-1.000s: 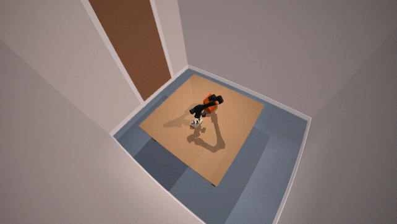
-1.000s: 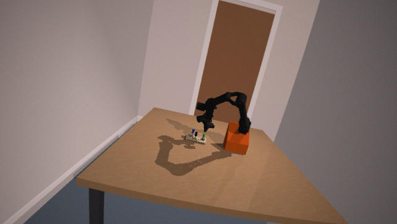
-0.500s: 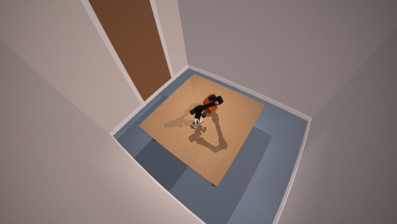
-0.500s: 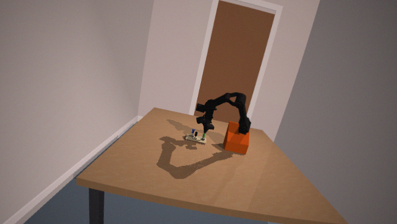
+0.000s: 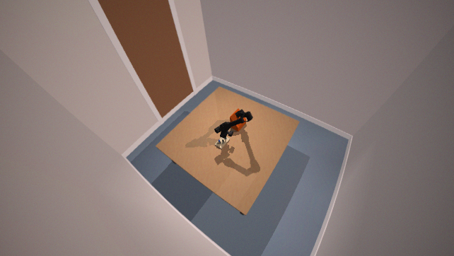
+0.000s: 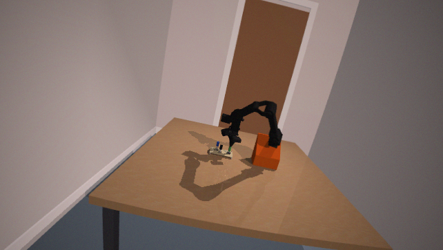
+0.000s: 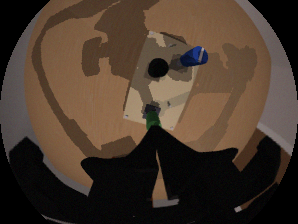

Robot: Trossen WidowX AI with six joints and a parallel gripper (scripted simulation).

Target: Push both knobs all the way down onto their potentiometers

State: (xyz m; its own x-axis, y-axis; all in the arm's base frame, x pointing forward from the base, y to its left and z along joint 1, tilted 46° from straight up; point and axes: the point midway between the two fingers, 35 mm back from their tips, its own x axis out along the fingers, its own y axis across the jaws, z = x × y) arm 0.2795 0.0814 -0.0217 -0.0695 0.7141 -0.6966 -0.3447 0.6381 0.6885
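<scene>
Right now the green knob is 2 cm below my gripper tip. From my gripper tip the other things lie so: blue knob: 9 cm ahead, 1 cm to the right.
</scene>
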